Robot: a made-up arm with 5 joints.
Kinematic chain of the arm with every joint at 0, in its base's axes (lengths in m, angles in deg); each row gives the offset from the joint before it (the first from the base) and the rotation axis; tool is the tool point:
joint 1: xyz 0 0 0.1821 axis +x
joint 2: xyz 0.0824 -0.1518 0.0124 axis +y
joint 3: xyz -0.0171 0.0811 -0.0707 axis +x
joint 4: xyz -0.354 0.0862 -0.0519 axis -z
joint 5: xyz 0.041 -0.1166 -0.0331 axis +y
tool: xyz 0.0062 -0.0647 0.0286
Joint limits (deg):
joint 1: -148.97..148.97
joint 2: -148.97..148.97
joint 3: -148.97..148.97
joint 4: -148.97..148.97
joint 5: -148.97..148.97
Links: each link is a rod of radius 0.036 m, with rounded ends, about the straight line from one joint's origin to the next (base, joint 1, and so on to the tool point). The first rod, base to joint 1, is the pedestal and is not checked.
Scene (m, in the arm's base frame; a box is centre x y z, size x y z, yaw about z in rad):
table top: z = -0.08
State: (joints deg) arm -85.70 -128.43 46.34 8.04 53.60
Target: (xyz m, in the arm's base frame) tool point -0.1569 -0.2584 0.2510
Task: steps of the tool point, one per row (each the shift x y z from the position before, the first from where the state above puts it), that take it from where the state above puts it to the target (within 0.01 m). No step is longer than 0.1 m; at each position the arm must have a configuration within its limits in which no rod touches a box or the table.
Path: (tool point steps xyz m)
1: -0.0451 -0.0788 -0.0065
2: -0.0624 -0.0655 -0.0043
3: -0.0760 -0.0484 -0.0023
4: -0.0850 -0.0287 -0.0006
5: -0.0890 -0.0074 0.0006
6: -0.0877 0.0139 0.0011
7: -0.0815 0.0344 0.0011
8: -0.0705 0.0526 0.0005

